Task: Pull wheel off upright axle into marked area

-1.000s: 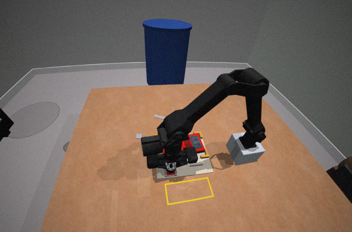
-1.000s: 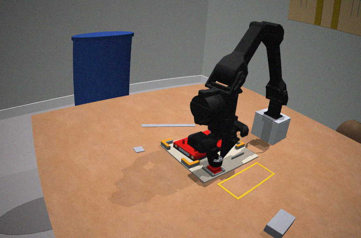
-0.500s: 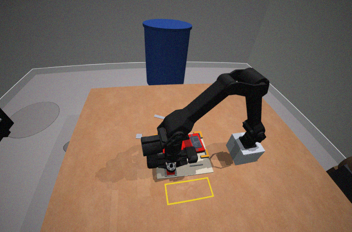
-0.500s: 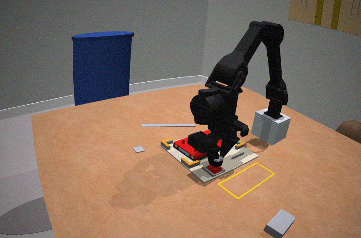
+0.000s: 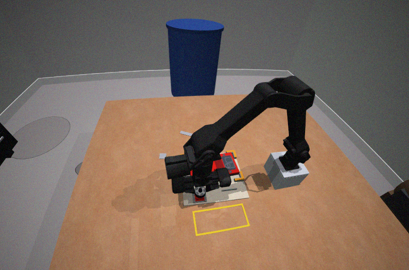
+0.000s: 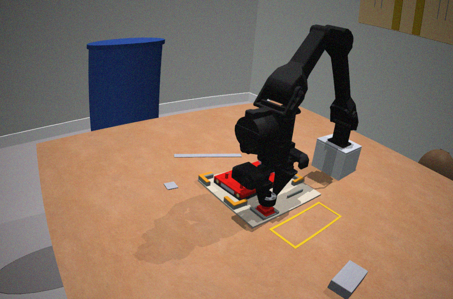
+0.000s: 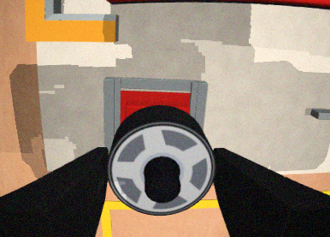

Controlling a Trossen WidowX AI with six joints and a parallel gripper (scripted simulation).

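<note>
Right now my gripper tip is right at the wheel. Round my gripper tip: black axle: 1 cm below; grey strip: 6 cm behind, 31 cm to the right, 4 cm below; small grey square: 13 cm ahead, 21 cm to the right, 4 cm below.
</note>
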